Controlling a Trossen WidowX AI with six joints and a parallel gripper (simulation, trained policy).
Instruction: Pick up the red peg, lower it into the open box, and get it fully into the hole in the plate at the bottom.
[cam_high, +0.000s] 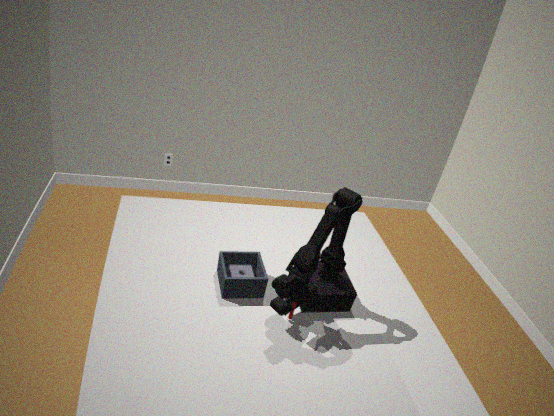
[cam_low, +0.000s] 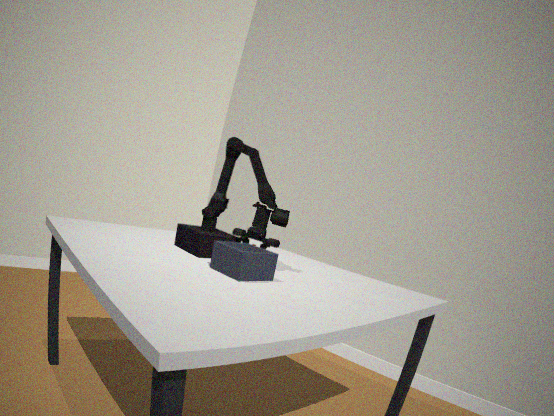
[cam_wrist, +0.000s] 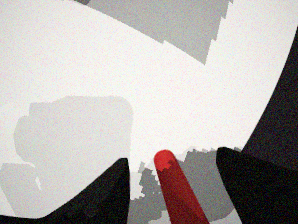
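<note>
Right now my gripper tip is 170 mm short of the plate, 160 mm to the left of it and 20 mm below it. The rest, counted from my gripper tip: red peg: 20 mm above, 10 mm to the left, 10 mm behind; then dark grey box: 170 mm ahead, 160 mm to the right.
</note>
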